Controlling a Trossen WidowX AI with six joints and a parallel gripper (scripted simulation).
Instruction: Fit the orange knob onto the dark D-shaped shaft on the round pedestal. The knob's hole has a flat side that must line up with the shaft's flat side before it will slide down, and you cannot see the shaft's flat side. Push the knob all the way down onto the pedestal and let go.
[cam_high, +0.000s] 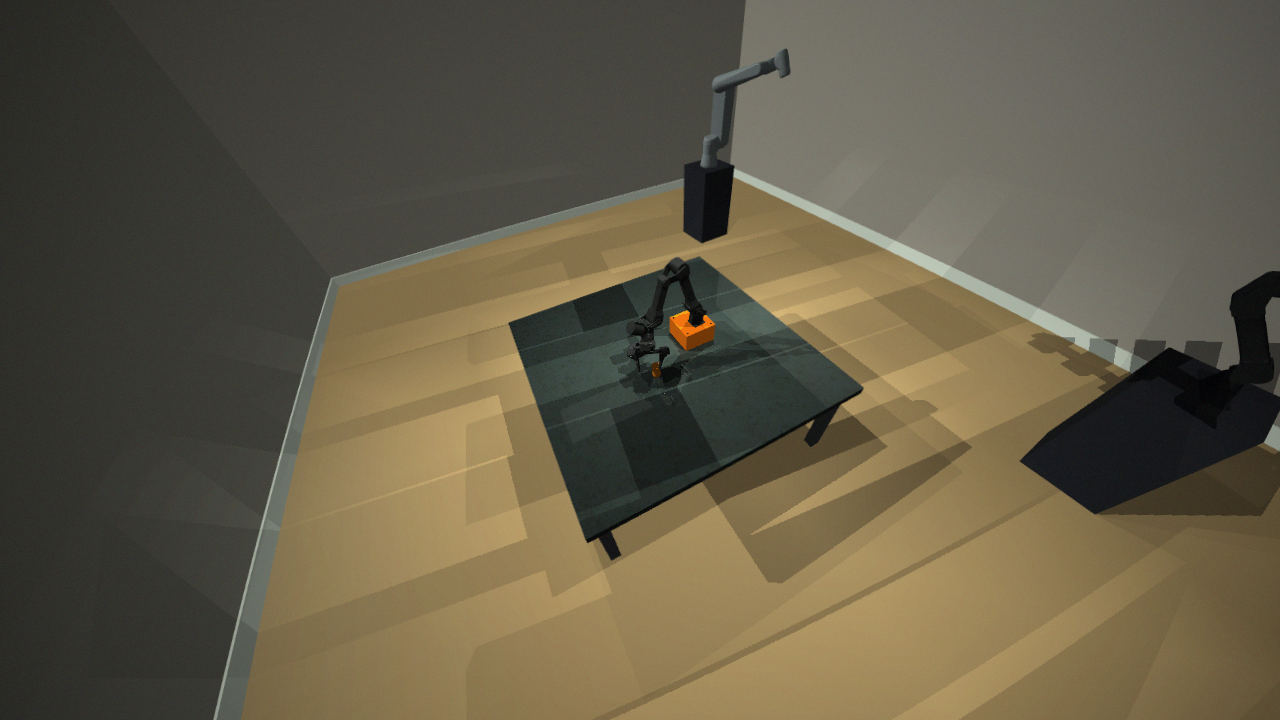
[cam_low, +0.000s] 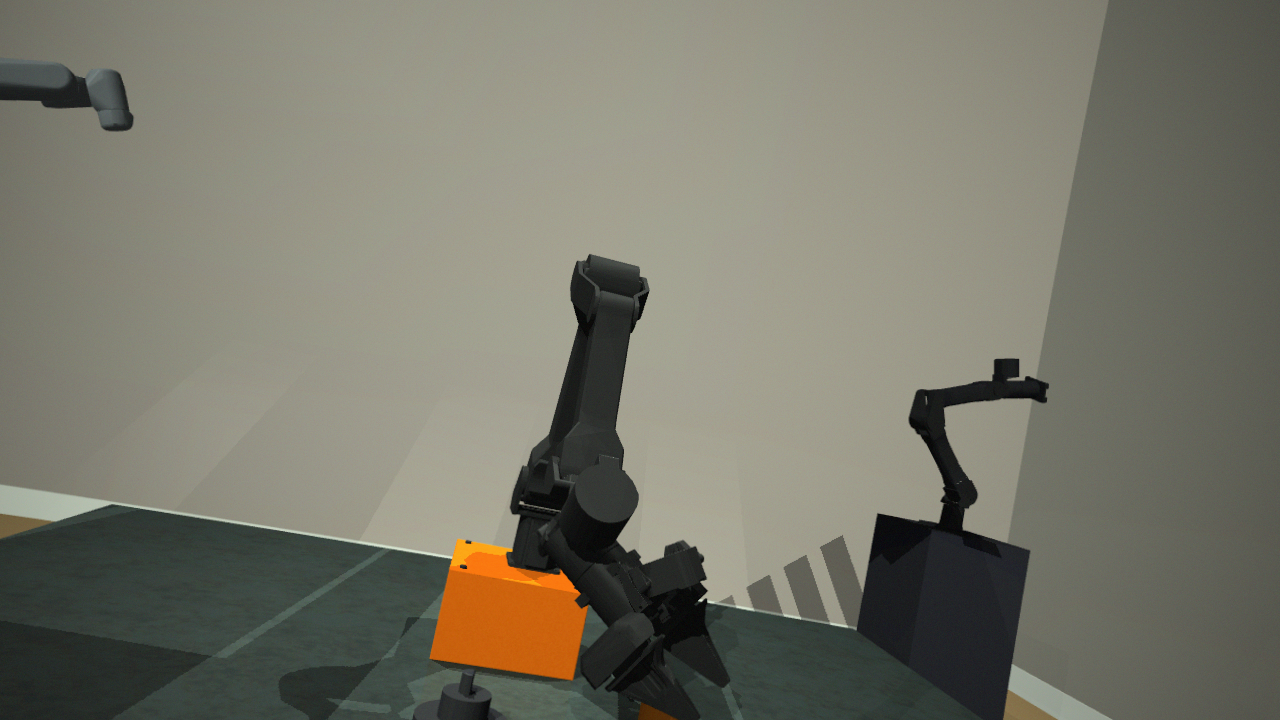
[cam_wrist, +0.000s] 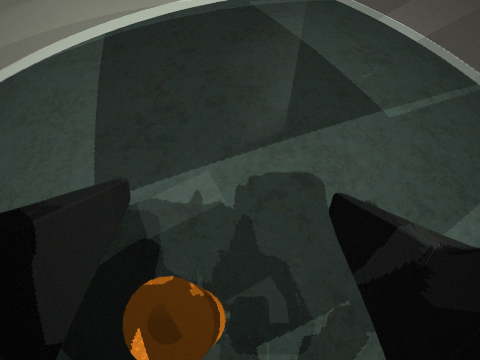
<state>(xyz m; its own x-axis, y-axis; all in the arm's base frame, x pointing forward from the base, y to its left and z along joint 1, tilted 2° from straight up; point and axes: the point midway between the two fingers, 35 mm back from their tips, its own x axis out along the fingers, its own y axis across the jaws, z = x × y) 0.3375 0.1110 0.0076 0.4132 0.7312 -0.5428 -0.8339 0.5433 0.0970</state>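
My gripper tip is now 50 mm past the orange knob, 30 mm to the left of it and 50 mm above it. Also, from my gripper tip: round dark pedestal (50 mm behind, 210 mm to the right, 50 mm below).
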